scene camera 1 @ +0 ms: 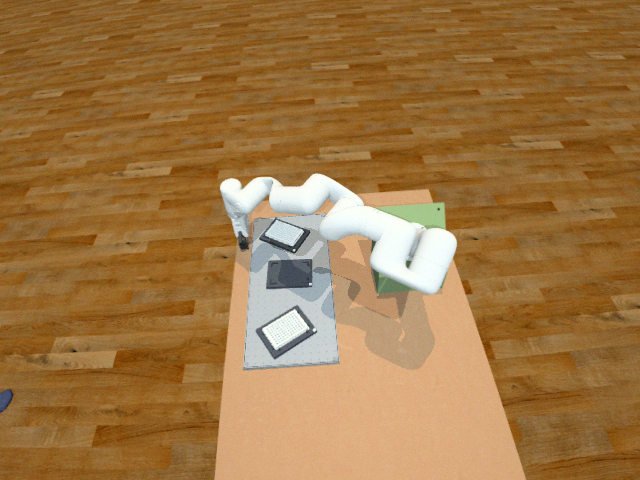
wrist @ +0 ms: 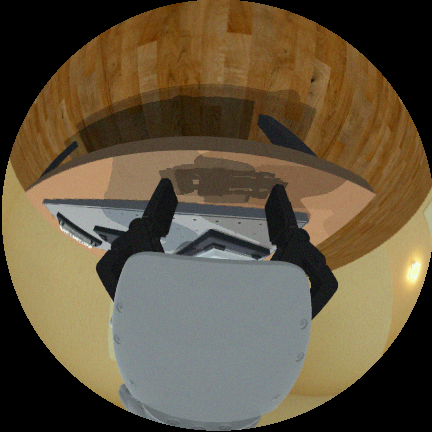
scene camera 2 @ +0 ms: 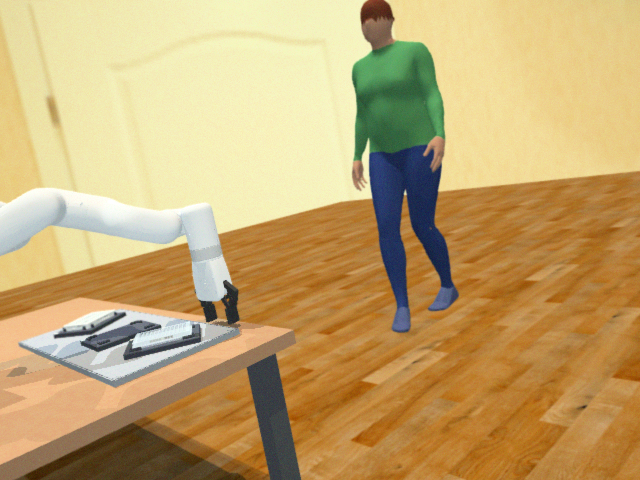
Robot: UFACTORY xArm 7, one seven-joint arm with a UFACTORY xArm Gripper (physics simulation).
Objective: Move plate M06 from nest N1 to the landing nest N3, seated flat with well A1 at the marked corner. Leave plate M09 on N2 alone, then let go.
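A pale blue plate (scene camera 1: 284,233) (scene camera 2: 162,335) (wrist: 220,253) sits in a dark nest at the board's far end in scene camera 1. A white plate (scene camera 1: 287,329) (scene camera 2: 85,321) (wrist: 77,236) sits in an angled dark nest at the near end. The dark nest between them (scene camera 1: 289,273) (scene camera 2: 118,334) (wrist: 107,233) is empty, with a small white mark at one corner. Plate and nest labels are not readable. My gripper (scene camera 1: 244,246) (scene camera 2: 222,320) (wrist: 220,191) is open and empty, pointing down, above the table strip beside the board's outer edge, near the pale blue plate's nest.
The nests stand on a grey perforated board (scene camera 1: 323,356) (scene camera 2: 116,374) on the wooden table (scene camera 1: 361,439) (scene camera 2: 67,434). A green block (scene camera 1: 408,210) is at the arm's base. A person (scene camera 2: 400,98) in a green top stands on the floor beyond the table.
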